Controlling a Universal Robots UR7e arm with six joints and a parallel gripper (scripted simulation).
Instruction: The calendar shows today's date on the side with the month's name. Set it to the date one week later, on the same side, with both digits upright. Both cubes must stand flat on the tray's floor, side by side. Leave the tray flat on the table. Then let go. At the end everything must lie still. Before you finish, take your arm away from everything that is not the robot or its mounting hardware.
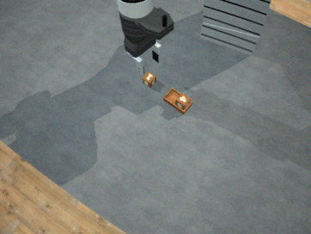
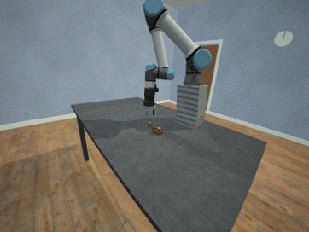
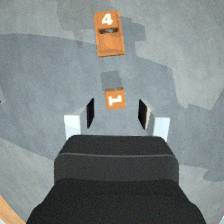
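Now: the cube 9 cm below my hand. The rest, counted from my hand: tray 10 cm to the left, 10 cm below.
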